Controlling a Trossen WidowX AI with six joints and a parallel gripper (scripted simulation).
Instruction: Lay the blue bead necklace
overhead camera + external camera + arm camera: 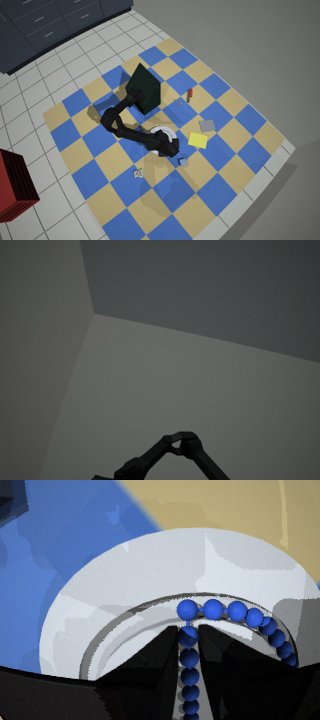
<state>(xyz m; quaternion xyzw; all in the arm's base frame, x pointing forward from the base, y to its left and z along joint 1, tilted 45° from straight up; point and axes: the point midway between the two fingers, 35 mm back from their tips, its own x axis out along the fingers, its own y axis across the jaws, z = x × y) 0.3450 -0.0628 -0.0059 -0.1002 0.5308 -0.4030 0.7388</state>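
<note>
My gripper tip is 50 mm past the round white bead board, 20 mm to the right of it and 10 mm above it. Also, from my gripper tip: small blue cube 140 mm ahead, 60 mm to the left, 10 mm below; then grey square 30 mm ahead, 340 mm to the left, 10 mm below; then yellow pad 80 mm ahead, 220 mm to the left, 10 mm below.
</note>
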